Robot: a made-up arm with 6 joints.
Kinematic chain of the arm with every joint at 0, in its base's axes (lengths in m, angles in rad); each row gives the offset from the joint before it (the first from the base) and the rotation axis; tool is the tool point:
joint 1: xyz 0 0 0.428 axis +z
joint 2: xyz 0 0 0 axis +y
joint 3: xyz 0 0 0.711 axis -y
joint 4: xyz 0 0 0 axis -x
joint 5: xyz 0.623 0 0 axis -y
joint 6: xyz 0 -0.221 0 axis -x
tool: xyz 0 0 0
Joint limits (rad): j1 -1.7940..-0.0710 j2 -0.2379..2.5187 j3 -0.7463..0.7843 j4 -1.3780..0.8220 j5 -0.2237..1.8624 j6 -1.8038..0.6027
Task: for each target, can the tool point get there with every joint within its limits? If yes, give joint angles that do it. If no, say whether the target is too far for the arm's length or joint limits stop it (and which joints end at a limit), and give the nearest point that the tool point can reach.
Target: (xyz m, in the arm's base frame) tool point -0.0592 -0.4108 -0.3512
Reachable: yes | joints -1.1643 1.9154 -0.1155 -0.1965 1.2371 -1.2895
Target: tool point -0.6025 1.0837 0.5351
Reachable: no: joint limits stop it (at a limit: joint 1, joint 2, joint 3) | nearest point -0.1411 0.2260 0.0430 | short by 1.091 m
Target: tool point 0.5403 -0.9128 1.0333
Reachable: yes | joints -0.8272 0.6232 0.6382 0.0845 1.2599 -1.4655
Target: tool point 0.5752 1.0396 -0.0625
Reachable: no: joint limits stop it (at a limit: joint 1, joint 2, joint 4) | nearest point 0.0127 0.2472 -0.1127 | short by 0.973 m
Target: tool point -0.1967 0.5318 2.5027
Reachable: no: too far | nearest point -0.1510 0.0146 1.7350 | short by 0.927 m
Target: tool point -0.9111 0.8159 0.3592
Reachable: no: joint limits stop it (at a limit: joint 2, joint 3) | nearest point -0.2104 0.1884 0.0075 | short by 1.004 m
